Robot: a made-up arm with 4 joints. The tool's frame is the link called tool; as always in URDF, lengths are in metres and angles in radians. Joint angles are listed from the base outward. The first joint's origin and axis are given. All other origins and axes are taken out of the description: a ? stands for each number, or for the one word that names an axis. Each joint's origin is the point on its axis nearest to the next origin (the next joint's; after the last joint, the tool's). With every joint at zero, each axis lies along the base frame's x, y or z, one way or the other. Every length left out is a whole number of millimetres.
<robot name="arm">
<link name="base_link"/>
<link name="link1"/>
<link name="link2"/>
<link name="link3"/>
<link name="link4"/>
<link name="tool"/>
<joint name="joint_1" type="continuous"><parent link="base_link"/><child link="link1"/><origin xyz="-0.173 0.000 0.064"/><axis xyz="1 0 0"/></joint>
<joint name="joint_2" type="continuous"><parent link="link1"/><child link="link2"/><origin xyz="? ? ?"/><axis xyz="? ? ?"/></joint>
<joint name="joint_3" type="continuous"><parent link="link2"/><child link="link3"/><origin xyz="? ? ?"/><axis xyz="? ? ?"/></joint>
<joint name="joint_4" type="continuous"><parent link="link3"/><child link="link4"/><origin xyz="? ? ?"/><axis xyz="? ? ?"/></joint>
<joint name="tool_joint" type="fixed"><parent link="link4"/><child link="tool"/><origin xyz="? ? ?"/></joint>
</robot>
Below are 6 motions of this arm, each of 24 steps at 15 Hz.
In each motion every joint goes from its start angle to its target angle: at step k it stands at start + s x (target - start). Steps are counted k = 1, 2, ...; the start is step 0. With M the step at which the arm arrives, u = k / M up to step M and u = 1 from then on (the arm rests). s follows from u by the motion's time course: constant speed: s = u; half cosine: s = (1 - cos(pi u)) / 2; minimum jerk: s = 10 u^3 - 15 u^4 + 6 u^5.
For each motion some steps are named. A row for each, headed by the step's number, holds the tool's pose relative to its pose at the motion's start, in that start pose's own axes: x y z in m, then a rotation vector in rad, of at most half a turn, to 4 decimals.
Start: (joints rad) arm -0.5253 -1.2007 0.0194 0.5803
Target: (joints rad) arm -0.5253 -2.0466 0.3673 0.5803
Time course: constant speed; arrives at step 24
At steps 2, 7, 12, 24:
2: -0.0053 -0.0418 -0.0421 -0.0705 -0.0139 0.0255
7: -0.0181 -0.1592 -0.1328 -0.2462 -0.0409 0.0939
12: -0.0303 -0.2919 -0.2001 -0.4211 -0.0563 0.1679
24: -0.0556 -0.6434 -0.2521 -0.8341 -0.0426 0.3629

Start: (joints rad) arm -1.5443 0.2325 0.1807 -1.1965
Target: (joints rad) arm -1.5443 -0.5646 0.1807 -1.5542
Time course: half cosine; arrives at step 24
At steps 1, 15, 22, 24:
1: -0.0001 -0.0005 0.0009 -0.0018 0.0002 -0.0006
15: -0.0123 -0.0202 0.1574 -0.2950 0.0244 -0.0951
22: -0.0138 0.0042 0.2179 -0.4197 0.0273 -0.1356
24: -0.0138 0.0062 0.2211 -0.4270 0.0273 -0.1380

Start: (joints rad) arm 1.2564 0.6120 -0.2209 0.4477
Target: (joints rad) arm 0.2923 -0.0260 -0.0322 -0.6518
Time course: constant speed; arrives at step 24
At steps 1, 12, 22, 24:
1: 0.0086 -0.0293 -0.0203 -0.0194 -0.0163 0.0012
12: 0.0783 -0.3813 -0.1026 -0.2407 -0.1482 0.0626
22: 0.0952 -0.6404 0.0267 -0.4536 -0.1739 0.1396
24: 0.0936 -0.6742 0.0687 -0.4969 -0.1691 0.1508

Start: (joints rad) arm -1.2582 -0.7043 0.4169 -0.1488
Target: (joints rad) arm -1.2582 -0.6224 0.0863 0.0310
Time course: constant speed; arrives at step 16
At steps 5, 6, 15, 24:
5: 0.0332 0.0185 -0.0177 -0.0322 -0.0215 -0.1015
6: 0.0399 0.0218 -0.0211 -0.0385 -0.0248 -0.1219
15: 0.1007 0.0464 -0.0481 -0.0927 -0.0399 -0.3079
24: 0.1074 0.0486 -0.0508 -0.0985 -0.0399 -0.3287

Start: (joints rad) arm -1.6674 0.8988 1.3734 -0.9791
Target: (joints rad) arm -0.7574 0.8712 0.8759 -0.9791
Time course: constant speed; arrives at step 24
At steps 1, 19, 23, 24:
1: 0.0099 0.0047 -0.0013 0.0076 -0.0373 0.0183
19: 0.1497 0.1443 0.0385 0.2701 -0.6754 0.3280
23: 0.1637 0.1847 0.0622 0.3602 -0.8031 0.3923
24: 0.1659 0.1950 0.0688 0.3845 -0.8339 0.4081

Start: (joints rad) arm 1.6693 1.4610 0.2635 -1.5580
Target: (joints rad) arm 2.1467 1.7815 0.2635 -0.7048
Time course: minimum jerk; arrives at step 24
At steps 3, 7, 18, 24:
3: 0.0004 -0.0004 -0.0068 -0.0013 -0.0001 0.0033
7: 0.0042 -0.0009 -0.0644 -0.0126 -0.0025 0.0315
18: 0.0331 0.0947 -0.3620 -0.0721 -0.0703 0.1686
24: 0.0380 0.1205 -0.3978 -0.0799 -0.0863 0.1835

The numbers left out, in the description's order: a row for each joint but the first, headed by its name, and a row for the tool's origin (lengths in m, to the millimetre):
joint_2: xyz 0.000 0.038 0.096, axis 1 0 0
joint_3: xyz 0.000 0.060 -0.489, axis 0 0 1
joint_4: xyz -0.115 -0.128 0.000, axis -1 0 0
tool: xyz 0.000 0.384 -0.083

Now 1 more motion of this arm.
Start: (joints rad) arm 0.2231 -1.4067 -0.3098 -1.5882
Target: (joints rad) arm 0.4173 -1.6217 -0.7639 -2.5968
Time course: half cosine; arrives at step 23
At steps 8, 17, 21, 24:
8: -0.0175 0.0035 0.0942 0.2667 -0.1212 0.0208
17: -0.1252 -0.0814 0.2572 0.8225 -0.3517 0.1759
21: -0.1609 -0.1197 0.2815 0.9552 -0.3986 0.2367
24: -0.1657 -0.1252 0.2841 0.9726 -0.4044 0.2454

